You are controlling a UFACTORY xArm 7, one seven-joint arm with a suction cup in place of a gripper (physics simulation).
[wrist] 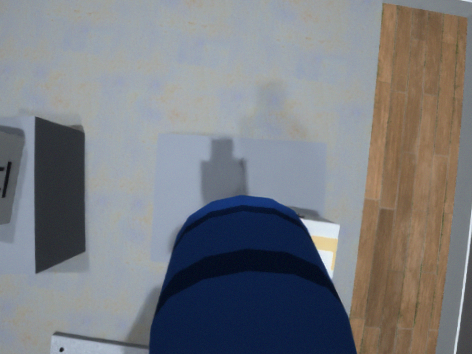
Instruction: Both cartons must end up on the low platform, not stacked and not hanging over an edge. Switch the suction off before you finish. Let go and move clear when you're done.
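Frame: origin at the arm's base, x down, y right, z back, level; millimetres.
Seen in the pictures: hand, its tool point: point(242, 251).
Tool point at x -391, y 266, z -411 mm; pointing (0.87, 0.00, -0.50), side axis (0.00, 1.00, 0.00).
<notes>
Pixels of each thing's top centre, then the offset from my tool point to it. "*": a spot on its surface instead.
- low platform, centre of its top: point(239, 201) dx +354, dy +6, dz +18 mm
- white carton with a yellow band, centre of its top: point(291, 248) dx +273, dy +79, dz +85 mm
- carton, a spot on its surface: point(15, 150) * dx +270, dy -335, dz -85 mm
- taller platform, a spot on its surface: point(20, 255) * dx +282, dy -344, dz +79 mm
The low platform point(280, 170) is a flat pale grey block in the middle of the wrist view. A white carton with a yellow band point(326, 244) stands at its right side, partly hidden behind my gripper; whether its base meets the platform's right edge cannot be told. The other carton point(15, 150) is cut off at the left border, with a grey side and black marks showing; it rests on the taller platform. My suction gripper point(244, 207) is dark blue and reaches over the low platform's front part. No carton shows attached to it, so it reads as open; its cup face is hidden.
The taller platform point(20, 255) stands at the left, with a dark side facing the low one. A pale plate with a small hole point(100, 345) lies at the bottom left. A wooden strip point(410, 150) runs along the right, inside a grey border. Tool shadows fall across the low platform.
</notes>
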